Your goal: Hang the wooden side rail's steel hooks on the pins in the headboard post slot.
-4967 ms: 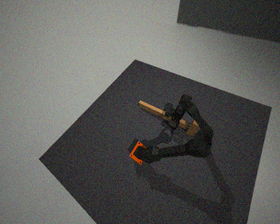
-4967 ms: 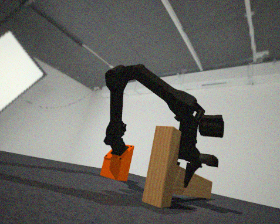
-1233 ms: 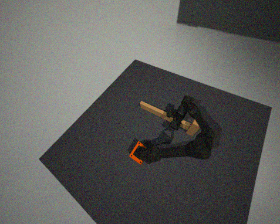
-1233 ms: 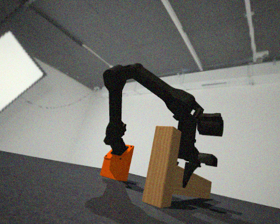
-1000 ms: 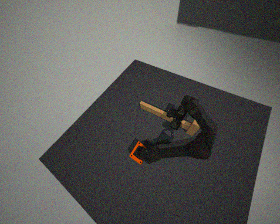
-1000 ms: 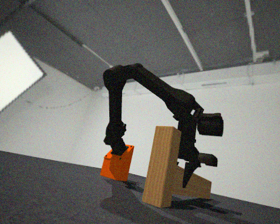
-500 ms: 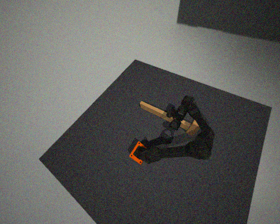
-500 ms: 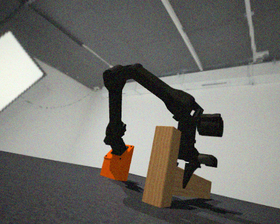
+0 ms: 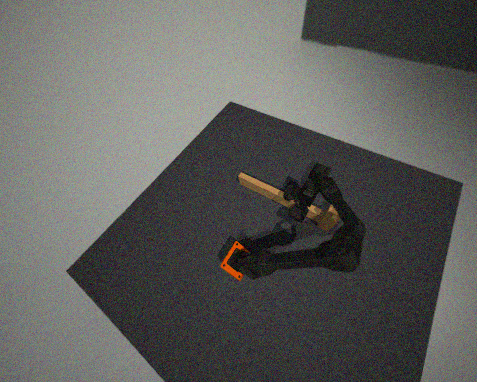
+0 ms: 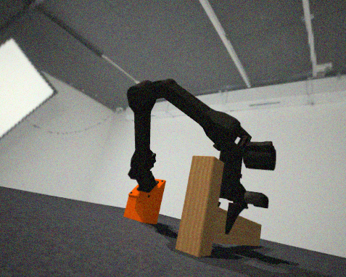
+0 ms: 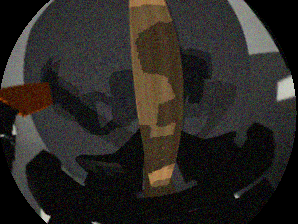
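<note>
Right now the headboard post is 11 cm to the right of my gripper tip and 5 cm above it.
</note>
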